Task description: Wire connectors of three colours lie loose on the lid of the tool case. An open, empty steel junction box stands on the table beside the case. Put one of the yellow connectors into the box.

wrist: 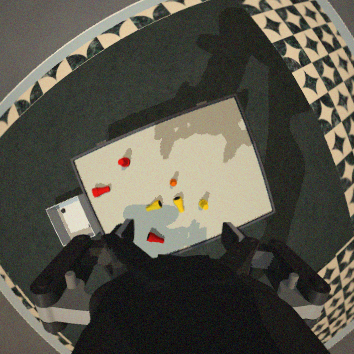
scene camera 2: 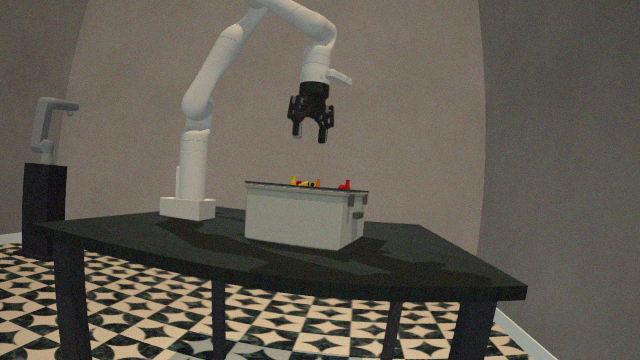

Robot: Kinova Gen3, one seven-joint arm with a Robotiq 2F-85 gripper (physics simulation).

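Places are measured from the arm's base along level axes (x ahead, y left, z up), in millimetres.
Where they show: gripper, fingertip midpoint: (wrist: 178,230) (scene camera 2: 309,141); arm's base, link origin: (scene camera 2: 191,198).
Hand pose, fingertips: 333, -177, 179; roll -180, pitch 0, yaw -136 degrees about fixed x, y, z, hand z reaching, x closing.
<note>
Things, the pixels of their top centre, and the offset from my fingertips, as dx, dy, dz. "spot": a spot on its surface instead. Level surfaces: height alone.
- tool case, top centre: (wrist: 174,184) (scene camera 2: 315,186) +22, -19, -110
- yellow connector, surface spot: (scene camera 2: 294,181) spot: -30, -36, -102
- open steel junction box, top centre: (wrist: 68,222) +119, +234, -196
- orange connector, top centre: (wrist: 172,183) (scene camera 2: 318,179) +27, -20, -91
- dark table, surface height: dz -235
My gripper (scene camera 2: 309,138) (wrist: 178,230) is open and empty, high above the lid of the tool case (scene camera 2: 295,212) (wrist: 200,160). In the wrist view, three yellow connectors are on the lid: one (wrist: 154,205) lies on its side, a second (wrist: 179,204) lies beside it, and a third (wrist: 203,204) stands upright to the right. A yellow connector (scene camera 2: 294,181) stands at the left of the group in the scene view. The open steel junction box (wrist: 52,222) is beside the case's left short side in the wrist view; it does not show in the scene view.
An orange connector (scene camera 2: 318,183) (wrist: 173,183) stands behind the yellow ones in the wrist view. Red connectors (wrist: 124,162) (wrist: 101,191) (wrist: 155,238) are also on the lid. The case stands on the dark table (scene camera 2: 425,260) (wrist: 45,150). The arm's base (scene camera 2: 187,208) stands left of the case in the scene view.
</note>
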